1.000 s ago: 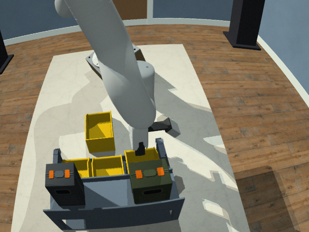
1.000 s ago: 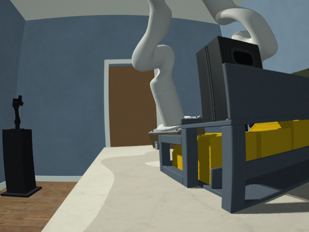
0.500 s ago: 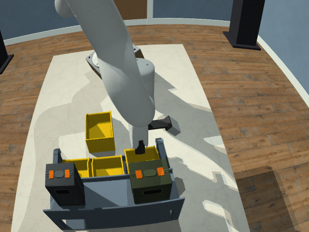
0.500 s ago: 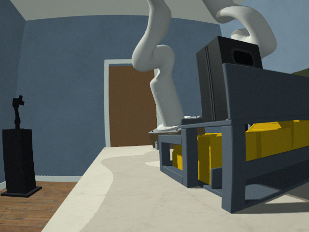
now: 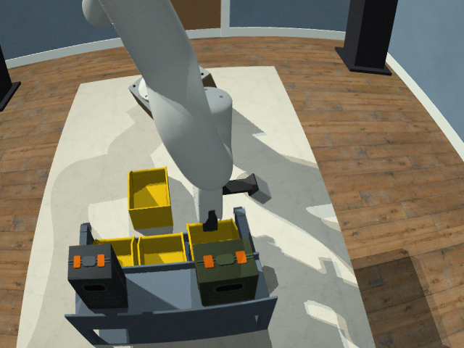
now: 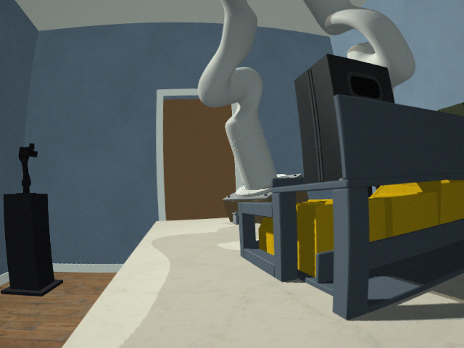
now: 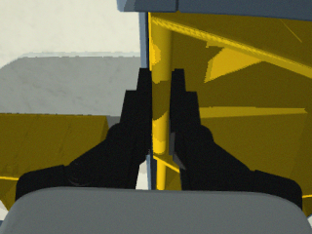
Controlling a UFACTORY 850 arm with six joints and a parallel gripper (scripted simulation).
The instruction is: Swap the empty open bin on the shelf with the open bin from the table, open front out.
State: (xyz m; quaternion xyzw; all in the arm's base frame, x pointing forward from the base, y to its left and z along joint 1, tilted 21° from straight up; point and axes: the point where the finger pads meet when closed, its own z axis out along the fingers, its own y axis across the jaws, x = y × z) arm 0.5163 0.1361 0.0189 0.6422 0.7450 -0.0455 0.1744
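Now: the shelf lip 110 mm to the right of my hand and 60 mm below it. Also, from my hand: dark grey case: 200 mm ahead, 210 mm to the right, 90 mm above; green case: 180 mm ahead, 20 mm to the left, 80 mm above.
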